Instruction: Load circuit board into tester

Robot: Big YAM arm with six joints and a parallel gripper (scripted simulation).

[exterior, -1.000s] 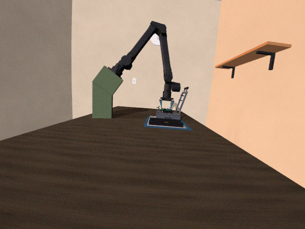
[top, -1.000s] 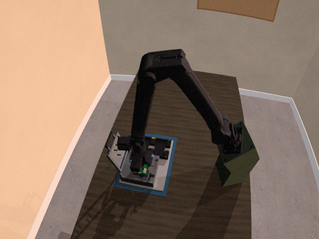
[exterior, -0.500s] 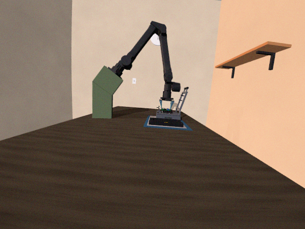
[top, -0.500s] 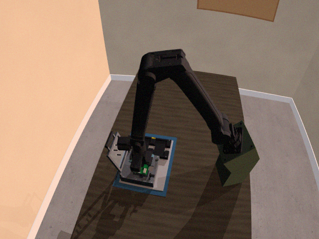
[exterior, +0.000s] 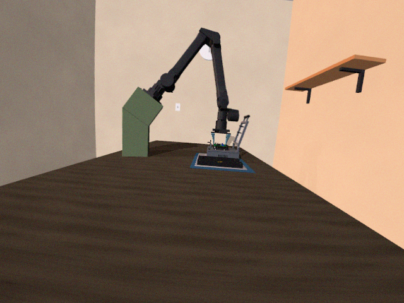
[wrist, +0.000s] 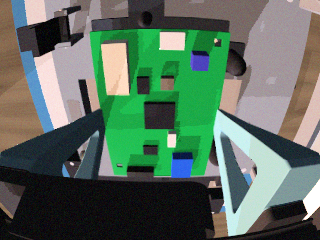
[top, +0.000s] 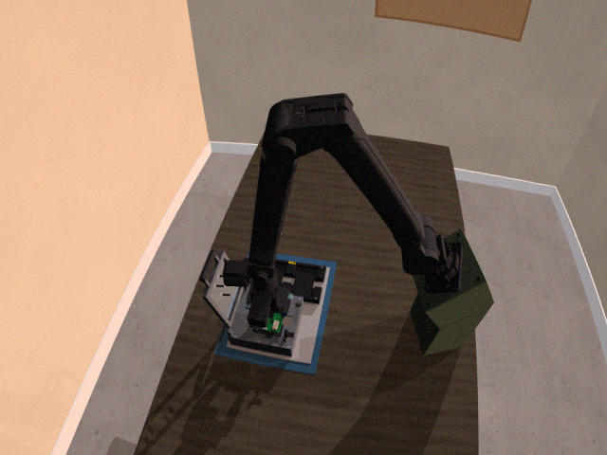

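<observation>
My gripper is now right at the green circuit board. Round my hand: black latch hook (7 cm behind, 4 cm to the left); then tester lid (12 cm ahead, 2 cm to the left, 9 cm above).
</observation>
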